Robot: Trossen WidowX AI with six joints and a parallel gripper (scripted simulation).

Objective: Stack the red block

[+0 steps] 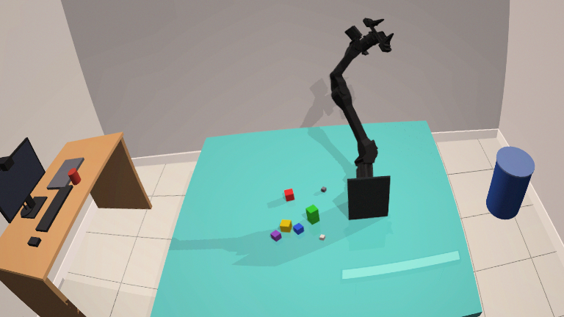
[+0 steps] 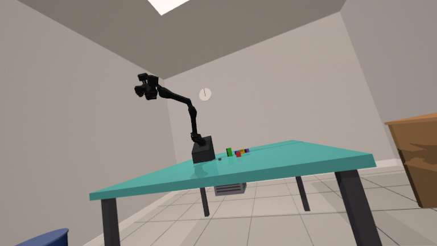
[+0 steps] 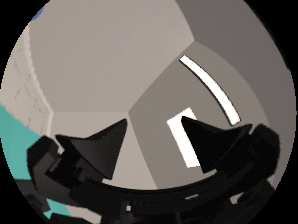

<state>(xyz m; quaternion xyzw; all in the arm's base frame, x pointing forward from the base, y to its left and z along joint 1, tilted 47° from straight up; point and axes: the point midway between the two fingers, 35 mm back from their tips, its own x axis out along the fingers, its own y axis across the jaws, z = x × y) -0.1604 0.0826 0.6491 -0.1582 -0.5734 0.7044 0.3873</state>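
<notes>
My gripper tip is 53 cm short of the red block, 30 cm to the right of it and 66 cm above it. Also, from my gripper tip: small grey cube: 39 cm ahead, 27 cm to the left, 67 cm below; then blue block: 48 cm ahead, 51 cm to the left, 66 cm below; then small white cube: 39 cm ahead, 56 cm to the left, 67 cm below.
</notes>
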